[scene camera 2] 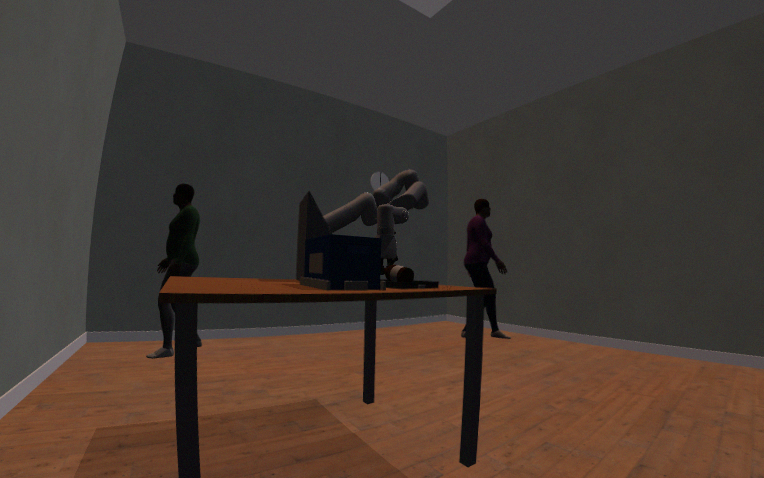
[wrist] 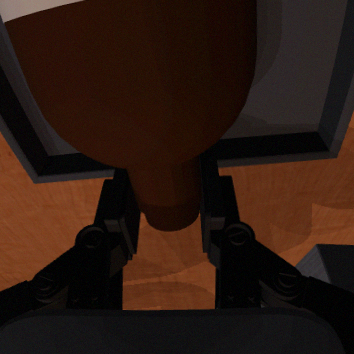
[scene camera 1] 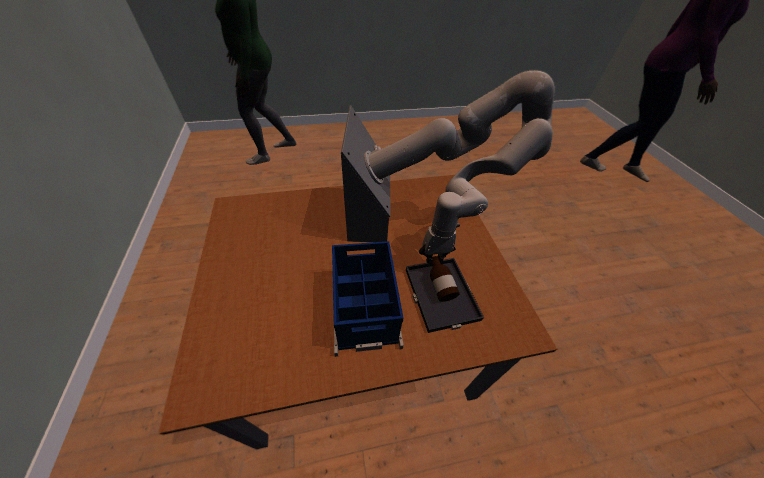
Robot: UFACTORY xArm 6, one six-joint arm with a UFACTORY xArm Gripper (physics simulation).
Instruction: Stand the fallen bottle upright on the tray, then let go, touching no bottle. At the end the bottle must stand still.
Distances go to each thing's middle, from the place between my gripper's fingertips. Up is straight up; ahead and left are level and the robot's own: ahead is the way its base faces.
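Labels:
The brown bottle (scene camera 1: pixel 445 287) is what I measure my hand from here: my hand is 1 cm below it, 1 cm to the right of it and 7 cm short of it.

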